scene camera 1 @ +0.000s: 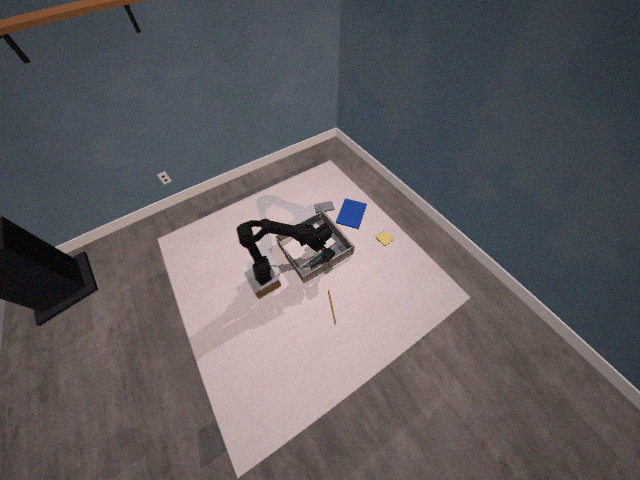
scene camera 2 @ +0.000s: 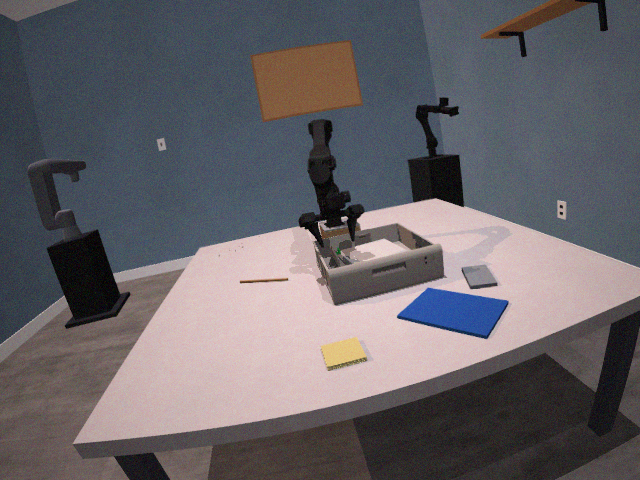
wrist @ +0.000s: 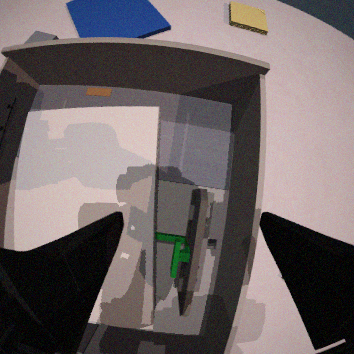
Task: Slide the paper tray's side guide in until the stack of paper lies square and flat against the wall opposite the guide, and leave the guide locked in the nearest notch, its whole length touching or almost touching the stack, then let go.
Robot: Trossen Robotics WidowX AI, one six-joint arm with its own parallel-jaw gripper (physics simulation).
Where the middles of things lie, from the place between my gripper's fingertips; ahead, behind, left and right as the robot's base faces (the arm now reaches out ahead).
I see my gripper 6 cm above the side guide (wrist: 192, 255) and 4 cm past it. Also, from my hand: white paper stack (scene camera 2: 380, 248) 12 cm to the left, 8 cm below, 1 cm behind; yellow note pad (scene camera 2: 347, 352) 36 cm ahead, 13 cm to the right, 10 cm below; blue book (scene camera 2: 473, 315) 35 cm ahead, 14 cm to the left, 10 cm below.
